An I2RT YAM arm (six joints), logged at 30 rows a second.
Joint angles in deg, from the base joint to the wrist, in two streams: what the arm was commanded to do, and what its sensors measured. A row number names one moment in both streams.
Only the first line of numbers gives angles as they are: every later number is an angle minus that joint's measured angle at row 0.
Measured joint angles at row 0: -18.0, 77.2, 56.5, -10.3, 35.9, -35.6
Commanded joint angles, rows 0 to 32: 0.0, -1.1, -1.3, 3.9, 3.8, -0.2; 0.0, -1.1, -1.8, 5.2, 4.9, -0.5; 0.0, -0.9, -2.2, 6.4, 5.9, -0.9; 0.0, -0.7, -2.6, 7.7, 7.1, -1.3; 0.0, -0.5, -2.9, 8.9, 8.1, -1.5; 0.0, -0.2, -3.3, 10.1, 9.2, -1.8; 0.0, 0.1, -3.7, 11.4, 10.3, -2.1; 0.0, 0.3, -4.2, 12.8, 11.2, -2.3; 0.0, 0.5, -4.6, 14.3, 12.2, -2.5; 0.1, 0.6, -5.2, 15.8, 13.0, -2.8; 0.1, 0.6, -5.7, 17.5, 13.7, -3.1; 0.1, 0.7, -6.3, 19.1, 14.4, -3.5; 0.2, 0.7, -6.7, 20.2, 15.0, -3.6; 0.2, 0.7, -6.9, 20.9, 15.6, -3.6; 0.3, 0.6, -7.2, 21.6, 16.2, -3.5; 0.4, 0.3, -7.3, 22.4, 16.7, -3.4; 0.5, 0.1, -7.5, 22.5, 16.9, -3.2; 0.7, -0.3, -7.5, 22.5, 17.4, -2.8; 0.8, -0.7, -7.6, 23.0, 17.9, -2.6; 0.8, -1.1, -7.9, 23.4, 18.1, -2.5; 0.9, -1.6, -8.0, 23.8, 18.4, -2.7; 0.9, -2.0, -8.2, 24.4, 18.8, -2.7; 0.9, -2.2, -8.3, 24.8, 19.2, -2.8; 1.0, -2.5, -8.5, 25.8, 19.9, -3.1; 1.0, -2.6, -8.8, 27.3, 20.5, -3.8; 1.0, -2.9, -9.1, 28.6, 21.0, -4.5; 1.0, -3.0, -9.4, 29.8, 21.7, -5.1; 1.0, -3.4, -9.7, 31.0, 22.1, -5.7; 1.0, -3.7, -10.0, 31.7, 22.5, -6.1; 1.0, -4.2, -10.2, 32.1, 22.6, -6.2; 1.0, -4.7, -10.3, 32.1, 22.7, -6.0; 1.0, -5.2, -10.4, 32.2, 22.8, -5.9; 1.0, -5.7, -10.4, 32.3, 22.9, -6.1
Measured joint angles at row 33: 0.9, -3.1, -10.2, 28.0, 20.2, -5.5
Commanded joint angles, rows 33 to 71: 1.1, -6.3, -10.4, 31.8, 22.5, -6.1; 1.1, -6.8, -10.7, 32.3, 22.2, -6.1; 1.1, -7.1, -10.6, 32.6, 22.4, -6.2; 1.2, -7.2, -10.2, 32.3, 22.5, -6.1; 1.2, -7.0, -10.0, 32.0, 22.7, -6.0; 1.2, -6.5, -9.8, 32.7, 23.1, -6.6; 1.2, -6.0, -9.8, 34.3, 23.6, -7.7; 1.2, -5.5, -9.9, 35.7, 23.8, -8.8; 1.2, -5.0, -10.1, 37.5, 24.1, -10.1; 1.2, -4.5, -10.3, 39.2, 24.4, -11.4; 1.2, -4.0, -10.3, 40.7, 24.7, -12.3; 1.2, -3.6, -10.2, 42.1, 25.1, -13.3; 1.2, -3.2, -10.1, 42.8, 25.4, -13.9; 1.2, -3.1, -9.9, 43.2, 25.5, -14.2; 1.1, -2.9, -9.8, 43.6, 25.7, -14.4; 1.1, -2.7, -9.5, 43.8, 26.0, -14.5; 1.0, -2.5, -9.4, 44.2, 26.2, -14.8; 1.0, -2.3, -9.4, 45.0, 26.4, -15.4; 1.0, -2.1, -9.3, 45.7, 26.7, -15.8; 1.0, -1.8, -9.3, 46.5, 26.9, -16.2; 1.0, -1.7, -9.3, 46.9, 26.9, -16.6; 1.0, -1.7, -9.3, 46.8, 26.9, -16.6; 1.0, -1.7, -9.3, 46.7, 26.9, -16.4; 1.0, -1.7, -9.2, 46.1, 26.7, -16.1; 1.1, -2.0, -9.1, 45.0, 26.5, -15.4; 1.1, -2.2, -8.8, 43.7, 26.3, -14.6; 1.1, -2.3, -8.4, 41.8, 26.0, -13.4; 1.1, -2.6, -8.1, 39.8, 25.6, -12.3; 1.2, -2.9, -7.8, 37.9, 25.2, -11.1; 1.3, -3.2, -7.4, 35.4, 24.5, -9.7; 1.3, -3.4, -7.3, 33.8, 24.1, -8.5; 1.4, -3.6, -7.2, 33.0, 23.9, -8.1; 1.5, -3.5, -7.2, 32.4, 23.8, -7.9; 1.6, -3.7, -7.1, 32.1, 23.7, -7.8; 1.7, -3.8, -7.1, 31.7, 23.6, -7.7; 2.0, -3.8, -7.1, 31.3, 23.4, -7.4; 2.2, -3.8, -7.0, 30.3, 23.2, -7.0; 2.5, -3.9, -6.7, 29.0, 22.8, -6.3; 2.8, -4.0, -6.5, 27.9, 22.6, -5.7
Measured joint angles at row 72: 2.1, -2.6, -8.7, 31.3, 23.5, -8.7
